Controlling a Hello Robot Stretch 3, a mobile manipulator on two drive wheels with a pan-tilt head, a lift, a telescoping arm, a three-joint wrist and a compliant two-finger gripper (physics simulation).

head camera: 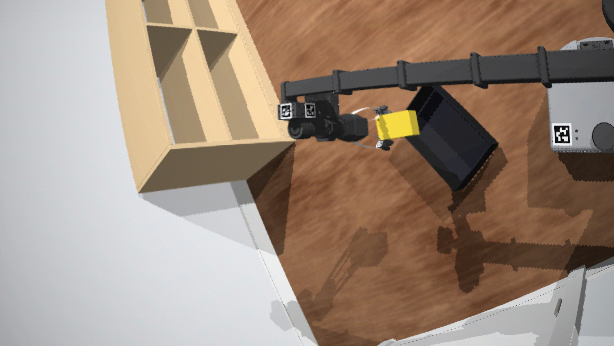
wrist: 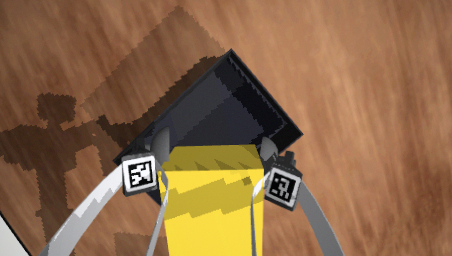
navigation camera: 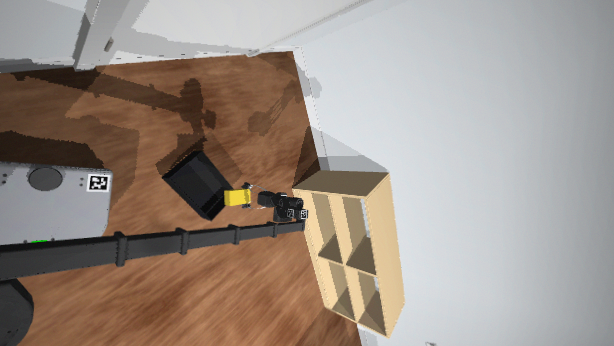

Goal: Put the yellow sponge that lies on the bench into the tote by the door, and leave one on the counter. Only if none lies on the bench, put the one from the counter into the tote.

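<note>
The head camera shows the gripper (head camera: 389, 128) together with a yellow sponge (head camera: 400, 124), a black tote (head camera: 451, 140) and a light wooden shelf unit (head camera: 222, 108). The gripper also appears in the wrist view (wrist: 215, 149). As for the light wooden shelf unit, it appears again in the navigation camera view (navigation camera: 345, 260).
</note>
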